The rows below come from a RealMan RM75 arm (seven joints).
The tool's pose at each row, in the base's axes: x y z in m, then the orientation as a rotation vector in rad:
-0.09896, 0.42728, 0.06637, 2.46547, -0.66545, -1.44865
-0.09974, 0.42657, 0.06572, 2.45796, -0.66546, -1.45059
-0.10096, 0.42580, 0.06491, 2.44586, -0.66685, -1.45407
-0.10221, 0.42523, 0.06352, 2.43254, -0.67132, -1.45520
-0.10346, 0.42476, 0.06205, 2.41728, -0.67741, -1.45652
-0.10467, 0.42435, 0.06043, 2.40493, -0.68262, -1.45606
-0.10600, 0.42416, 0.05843, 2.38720, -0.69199, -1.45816
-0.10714, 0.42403, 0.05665, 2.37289, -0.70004, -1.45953
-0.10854, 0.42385, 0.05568, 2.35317, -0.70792, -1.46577
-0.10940, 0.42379, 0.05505, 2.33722, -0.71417, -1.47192
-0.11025, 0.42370, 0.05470, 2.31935, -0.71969, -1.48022
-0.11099, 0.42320, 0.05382, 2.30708, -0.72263, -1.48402
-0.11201, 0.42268, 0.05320, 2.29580, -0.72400, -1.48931
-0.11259, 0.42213, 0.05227, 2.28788, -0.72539, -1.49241
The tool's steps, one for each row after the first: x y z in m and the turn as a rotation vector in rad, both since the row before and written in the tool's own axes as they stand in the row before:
0.00052, 0.00058, 0.00096, -0.00499, -0.00248, 0.00347
0.00049, 0.00069, 0.00142, -0.00724, -0.00442, 0.00612
0.00084, 0.00027, 0.00174, -0.00705, -0.00345, 0.00891
0.00086, 0.00013, 0.00178, -0.00753, -0.00414, 0.01065
0.00097, -0.00002, 0.00182, -0.00626, -0.00240, 0.00923
0.00111, -0.00036, 0.00211, -0.00732, -0.00562, 0.01326
0.00099, -0.00040, 0.00183, -0.00565, -0.00444, 0.01103
0.00031, 0.00007, 0.00168, -0.00847, -0.00868, 0.01231
0.00020, -0.00003, 0.00105, -0.00661, -0.00782, 0.00952
0.00001, 0.00012, 0.00092, -0.00783, -0.00957, 0.00950
0.00069, 0.00016, 0.00104, -0.00619, -0.00519, 0.00679
0.00041, 0.00037, 0.00118, -0.00602, -0.00581, 0.00501
0.00082, 0.00012, 0.00090, -0.00410, -0.00375, 0.00392

